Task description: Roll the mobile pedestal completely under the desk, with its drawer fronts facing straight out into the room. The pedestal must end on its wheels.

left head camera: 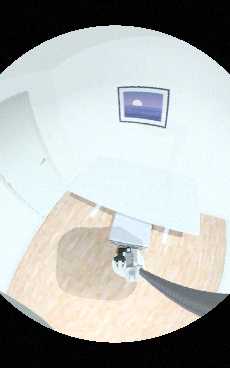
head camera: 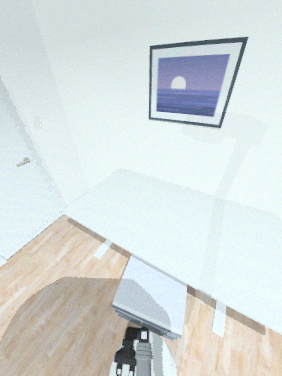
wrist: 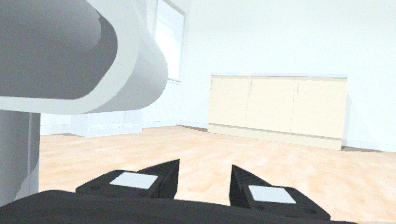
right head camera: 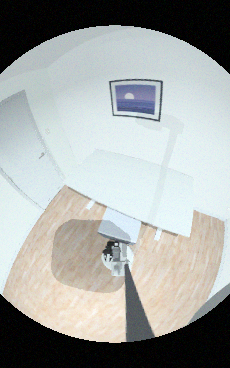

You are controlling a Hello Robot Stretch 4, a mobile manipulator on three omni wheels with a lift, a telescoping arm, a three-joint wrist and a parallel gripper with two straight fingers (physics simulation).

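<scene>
The grey-white pedestal [head camera: 150, 290] [left head camera: 131, 229] [right head camera: 120, 225] is upright, its rear part hidden beneath the front edge of the white desk [head camera: 165, 225] [left head camera: 145, 195] [right head camera: 135, 185]. Its front part sticks out towards me, between the desk's two feet. Its layered front, seen steeply from above, faces my base and lies very close to it; I cannot tell whether they touch. Its wheels are hidden. My gripper [wrist: 204, 177] [left head camera: 119, 265] [right head camera: 107, 259] is folded in over my base, in front of the pedestal. Its fingers are apart, with nothing between them.
The desk's left foot [head camera: 102, 248] [left head camera: 95, 210] and right foot [head camera: 219, 317] [left head camera: 164, 235] stand either side of the pedestal. A wall with a framed picture [head camera: 190, 82] is behind the desk, a door [head camera: 25, 190] to the left. A low beige cabinet [wrist: 277, 107] stands across the room.
</scene>
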